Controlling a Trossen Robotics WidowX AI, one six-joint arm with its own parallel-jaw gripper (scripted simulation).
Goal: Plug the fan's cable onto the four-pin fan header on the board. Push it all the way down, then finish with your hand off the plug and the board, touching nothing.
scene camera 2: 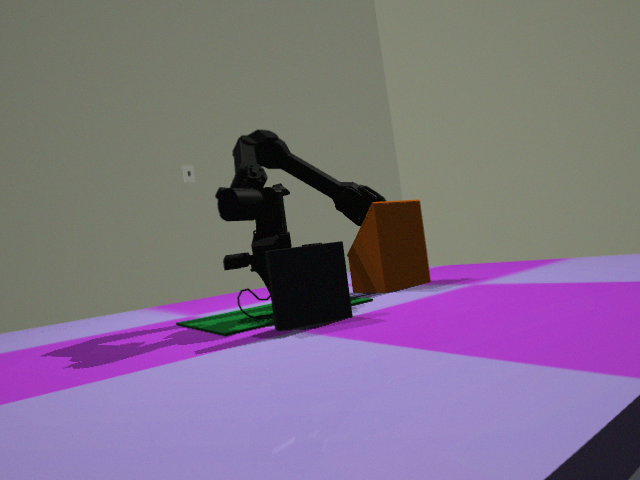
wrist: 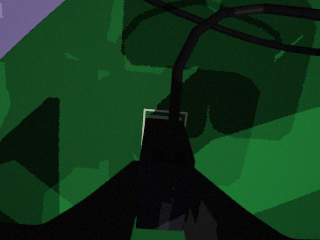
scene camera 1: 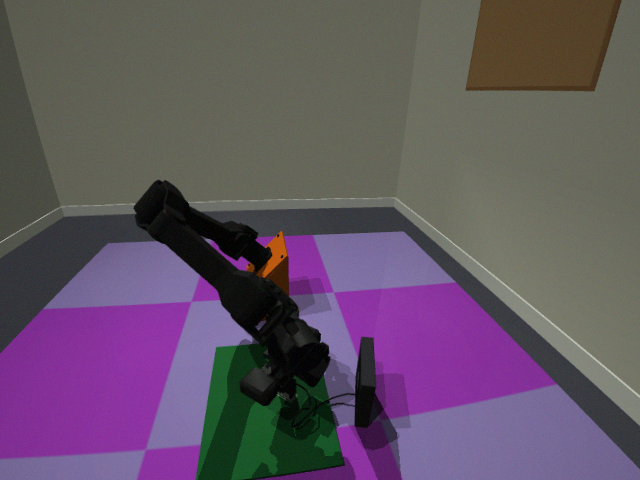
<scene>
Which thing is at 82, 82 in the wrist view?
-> A green board.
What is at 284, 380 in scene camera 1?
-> My gripper.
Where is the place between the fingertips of my gripper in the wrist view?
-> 161, 171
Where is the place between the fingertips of my gripper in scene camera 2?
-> At 281, 302
</scene>
